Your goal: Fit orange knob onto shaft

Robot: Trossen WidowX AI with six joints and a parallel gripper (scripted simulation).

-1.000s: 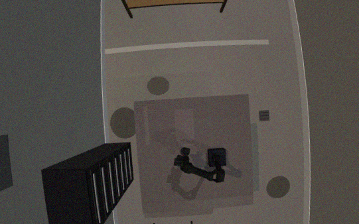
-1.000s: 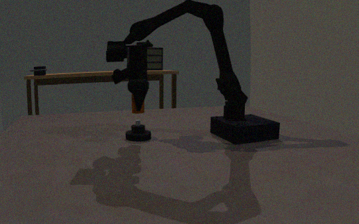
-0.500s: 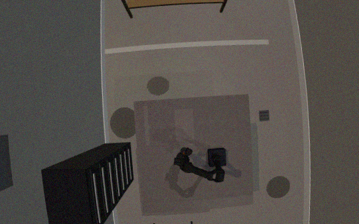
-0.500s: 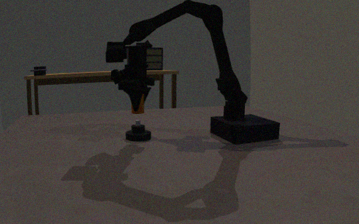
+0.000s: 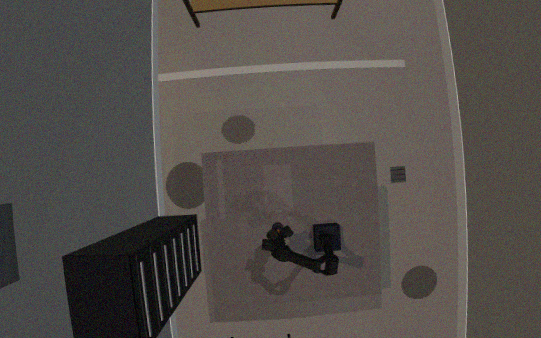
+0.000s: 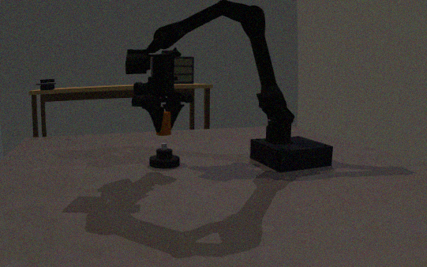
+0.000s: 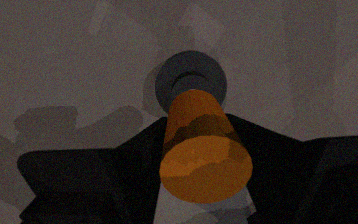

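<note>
My gripper tip is now 30 mm below the orange knob. From my gripper tip the other things lie so: dark round pedestal 60 mm below.
</note>
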